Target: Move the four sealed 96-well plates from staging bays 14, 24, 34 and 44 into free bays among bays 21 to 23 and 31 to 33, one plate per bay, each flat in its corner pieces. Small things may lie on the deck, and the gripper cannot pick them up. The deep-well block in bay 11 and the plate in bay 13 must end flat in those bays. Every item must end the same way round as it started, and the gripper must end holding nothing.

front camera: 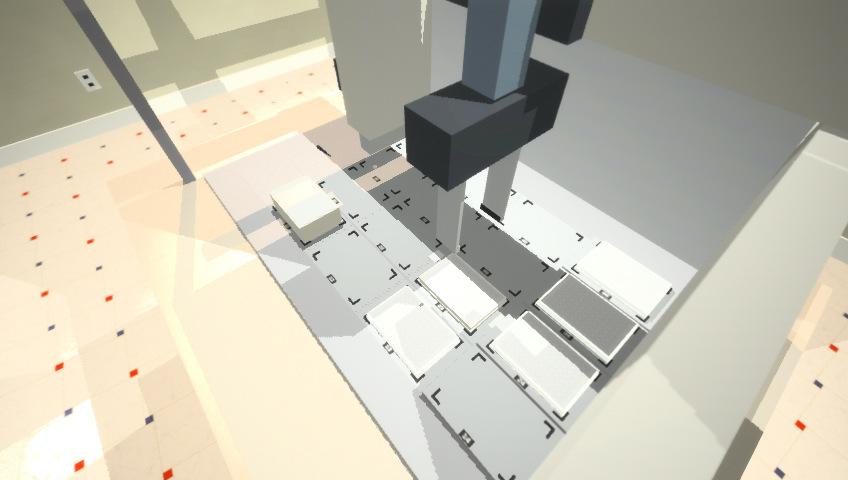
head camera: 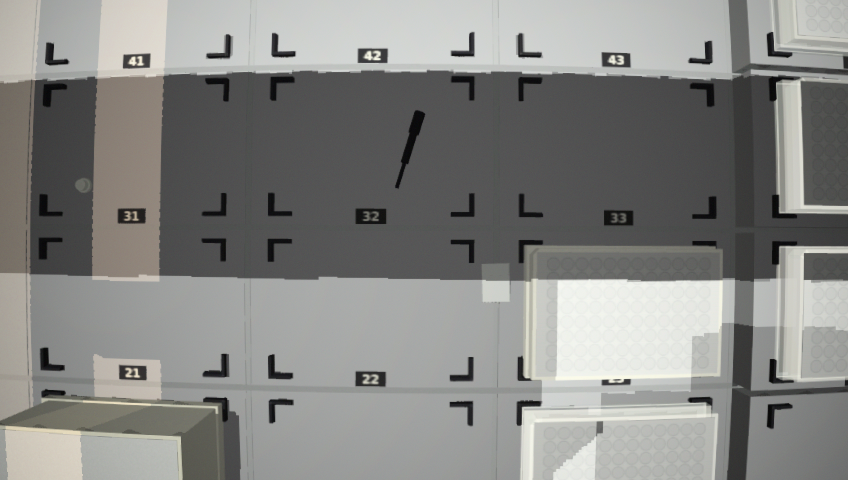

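Where they show: gripper, fingertip midpoint: (front camera: 470,228); robot's base, link origin: (front camera: 274,207).
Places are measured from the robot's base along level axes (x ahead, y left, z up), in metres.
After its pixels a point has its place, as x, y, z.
Observation:
My gripper (front camera: 472,234) {0.392, 0.150, 0.160} hangs above the middle of the deck, its jaws wide apart with no plate between them; it does not show in the head view. A sealed plate (front camera: 461,292) {0.400, 0.142, 0.015} (head camera: 624,321) {0.389, 0.145, 0.014} sits in bay 23 and looks flat. Other plates sit in staging bay 24 (front camera: 544,362) {0.561, 0.143, 0.029} (head camera: 824,350) {0.512, 0.128, 0.029}, bay 34 (front camera: 586,315) {0.558, 0.250, 0.029} (head camera: 827,142) {0.513, 0.258, 0.029} and bay 44 (front camera: 624,276) {0.559, 0.360, 0.029} (head camera: 824,20) {0.516, 0.336, 0.029}. Bay 14 (front camera: 493,410) {0.556, 0.047, 0.015} holds no plate. The deep-well block (front camera: 306,208) {0.089, 0.036, 0.042} (head camera: 95,452) {0.074, 0.072, 0.042} sits in bay 11, the plate (front camera: 410,333) {0.401, 0.033, 0.014} (head camera: 624,452) {0.391, 0.061, 0.014} in bay 13.
A black pen-like tool (head camera: 410,148) {0.254, 0.254, 0.005} lies inside bay 32. A small round item (head camera: 82,184) {0.031, 0.232, 0.004} lies in bay 31. A small pale block (head camera: 495,282) {0.309, 0.168, 0.001} lies between bays 22 and 23. Another dark thin item (front camera: 323,151) {-0.095, 0.171, 0.004} lies near the far left edge. The parked pipetting stage (front camera: 386,71) stands behind.

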